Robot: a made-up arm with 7 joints. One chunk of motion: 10 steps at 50 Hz.
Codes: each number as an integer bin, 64 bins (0 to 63) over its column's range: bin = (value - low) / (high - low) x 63, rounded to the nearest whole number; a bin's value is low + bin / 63 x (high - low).
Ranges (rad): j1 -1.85..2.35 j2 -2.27..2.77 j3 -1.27..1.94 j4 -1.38..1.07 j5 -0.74..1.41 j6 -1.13..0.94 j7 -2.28..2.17
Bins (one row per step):
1: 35 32 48 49 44 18 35
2: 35 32 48 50 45 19 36
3: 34 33 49 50 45 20 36
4: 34 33 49 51 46 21 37
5: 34 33 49 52 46 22 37
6: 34 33 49 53 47 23 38
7: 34 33 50 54 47 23 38
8: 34 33 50 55 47 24 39
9: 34 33 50 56 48 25 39
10: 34 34 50 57 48 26 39
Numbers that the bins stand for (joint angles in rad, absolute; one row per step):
1: 0.4833 0.2900 1.1757 0.5256 0.7616 -0.5386 0.1922
2: 0.4833 0.2900 1.1757 0.5644 0.7957 -0.5057 0.2629
3: 0.4167 0.3700 1.2267 0.5644 0.7957 -0.4729 0.2629
4: 0.4167 0.3700 1.2267 0.6033 0.8298 -0.4400 0.3335
5: 0.4167 0.3700 1.2267 0.6422 0.8298 -0.4071 0.3335
6: 0.4167 0.3700 1.2267 0.6811 0.8640 -0.3743 0.4041
7: 0.4167 0.3700 1.2776 0.7200 0.8640 -0.3743 0.4041
8: 0.4167 0.3700 1.2776 0.7589 0.8640 -0.3414 0.4748
9: 0.4167 0.3700 1.2776 0.7978 0.8981 -0.3086 0.4748
10: 0.4167 0.4500 1.2776 0.8367 0.8981 -0.2757 0.4748

